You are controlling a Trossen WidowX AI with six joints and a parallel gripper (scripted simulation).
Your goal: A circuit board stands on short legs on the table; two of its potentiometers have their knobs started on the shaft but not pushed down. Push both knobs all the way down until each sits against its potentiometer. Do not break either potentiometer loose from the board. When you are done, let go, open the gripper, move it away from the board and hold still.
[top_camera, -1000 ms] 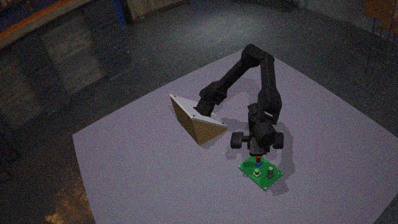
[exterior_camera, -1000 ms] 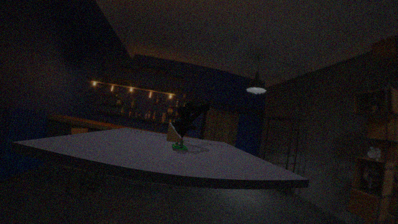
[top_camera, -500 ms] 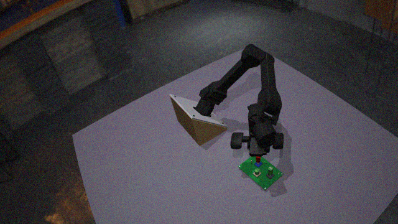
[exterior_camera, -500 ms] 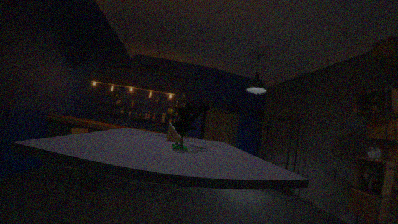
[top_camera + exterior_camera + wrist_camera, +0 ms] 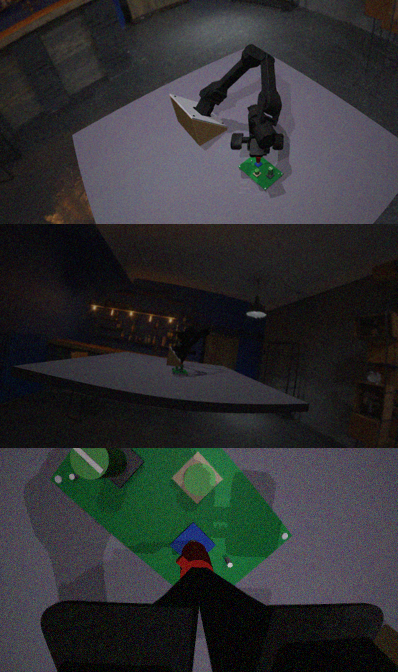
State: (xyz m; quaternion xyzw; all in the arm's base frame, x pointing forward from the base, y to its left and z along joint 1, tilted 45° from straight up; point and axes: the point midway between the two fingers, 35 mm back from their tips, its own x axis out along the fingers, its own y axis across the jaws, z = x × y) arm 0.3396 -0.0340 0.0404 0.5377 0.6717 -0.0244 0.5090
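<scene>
Right now my gripper tip is 1 cm above the red knob. Round my gripper tip: green knob (8 cm ahead, 2 cm below, 1 cm to the right).
</scene>
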